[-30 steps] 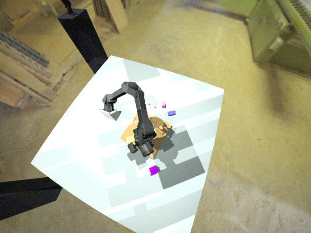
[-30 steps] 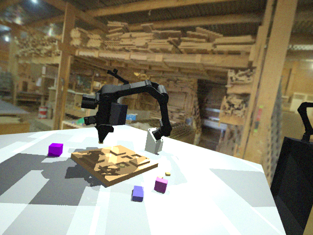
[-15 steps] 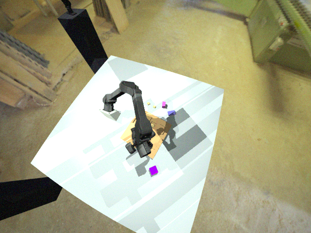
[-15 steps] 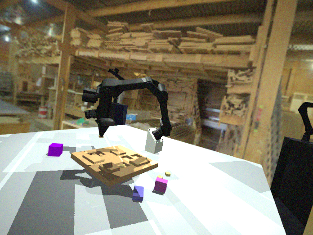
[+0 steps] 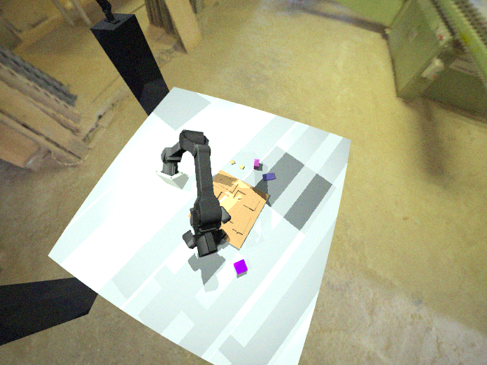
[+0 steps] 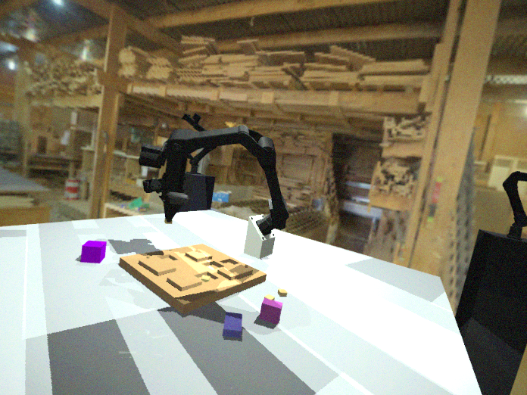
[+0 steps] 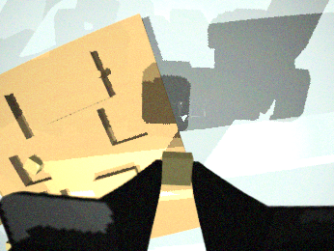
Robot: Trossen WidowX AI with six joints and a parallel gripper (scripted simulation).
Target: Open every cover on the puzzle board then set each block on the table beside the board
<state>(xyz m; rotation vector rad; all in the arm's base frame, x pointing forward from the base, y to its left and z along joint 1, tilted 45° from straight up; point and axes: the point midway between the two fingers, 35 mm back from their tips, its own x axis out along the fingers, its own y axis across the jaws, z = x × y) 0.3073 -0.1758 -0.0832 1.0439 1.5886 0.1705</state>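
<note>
Now: the tan puzzle board 3 cm ahead of my gripper tip, 16 cm to the left of it and 10 cm below it. Also, from my gripper tip: pink block 7 cm ahead, 41 cm to the left, 10 cm below; purple block 16 cm ahead, 10 cm to the right, 10 cm below; lavender block 15 cm ahead, 36 cm to the left, 11 cm below.
</note>
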